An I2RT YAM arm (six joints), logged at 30 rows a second.
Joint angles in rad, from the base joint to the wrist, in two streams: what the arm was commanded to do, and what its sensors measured. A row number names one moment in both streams.
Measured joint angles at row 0:
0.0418, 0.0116, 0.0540, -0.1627, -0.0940, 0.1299
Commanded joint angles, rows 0 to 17:
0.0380, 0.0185, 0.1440, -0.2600, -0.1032, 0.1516
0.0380, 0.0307, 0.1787, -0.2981, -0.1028, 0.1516
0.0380, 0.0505, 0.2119, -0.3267, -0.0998, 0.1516
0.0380, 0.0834, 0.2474, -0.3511, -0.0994, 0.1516
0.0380, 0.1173, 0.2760, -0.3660, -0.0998, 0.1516
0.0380, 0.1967, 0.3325, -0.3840, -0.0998, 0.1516
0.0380, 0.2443, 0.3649, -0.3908, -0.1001, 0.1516
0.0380, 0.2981, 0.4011, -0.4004, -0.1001, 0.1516
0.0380, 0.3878, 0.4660, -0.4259, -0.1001, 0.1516
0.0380, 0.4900, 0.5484, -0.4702, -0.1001, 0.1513
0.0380, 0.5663, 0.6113, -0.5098, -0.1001, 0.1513
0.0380, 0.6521, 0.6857, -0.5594, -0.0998, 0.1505
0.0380, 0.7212, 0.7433, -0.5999, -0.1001, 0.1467
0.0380, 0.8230, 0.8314, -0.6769, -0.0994, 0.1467
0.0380, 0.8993, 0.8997, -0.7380, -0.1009, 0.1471
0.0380, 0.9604, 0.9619, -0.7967, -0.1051, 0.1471
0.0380, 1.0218, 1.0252, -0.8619, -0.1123, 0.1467
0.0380, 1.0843, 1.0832, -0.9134, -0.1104, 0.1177
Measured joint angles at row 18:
0.0418, 1.0077, 0.9848, -0.8574, -0.1020, 0.1471
